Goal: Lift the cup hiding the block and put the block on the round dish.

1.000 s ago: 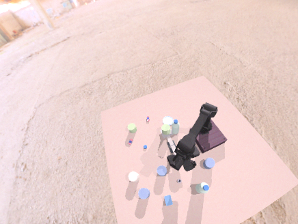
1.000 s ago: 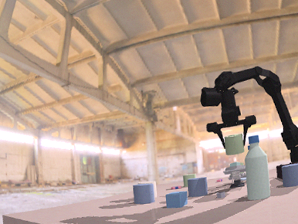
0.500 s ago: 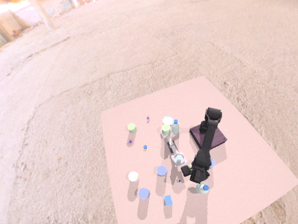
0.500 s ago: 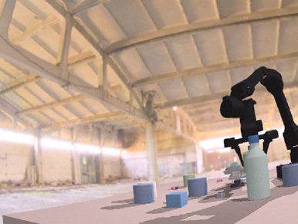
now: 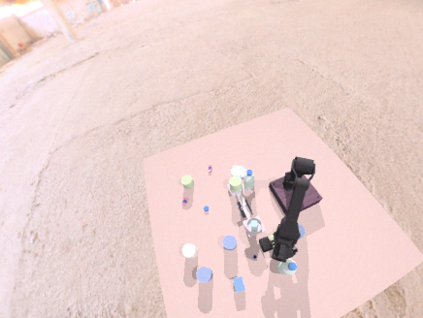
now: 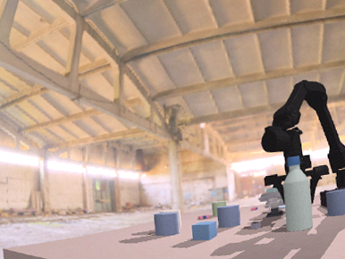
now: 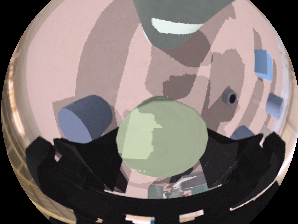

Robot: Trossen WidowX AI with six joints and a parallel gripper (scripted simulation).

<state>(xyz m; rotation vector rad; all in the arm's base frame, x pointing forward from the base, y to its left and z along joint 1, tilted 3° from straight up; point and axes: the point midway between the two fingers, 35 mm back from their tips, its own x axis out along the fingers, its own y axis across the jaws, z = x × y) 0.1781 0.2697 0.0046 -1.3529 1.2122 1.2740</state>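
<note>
Now: gripper tip 100 mm to the left of the pale teal block, 90 mm short of it and 50 mm below it. Also, from my gripper tip: cream cylinder 460 mm ahead, 50 mm to the right; then pale round dish 470 mm to the right, 80 mm ahead, 40 mm below.
</note>
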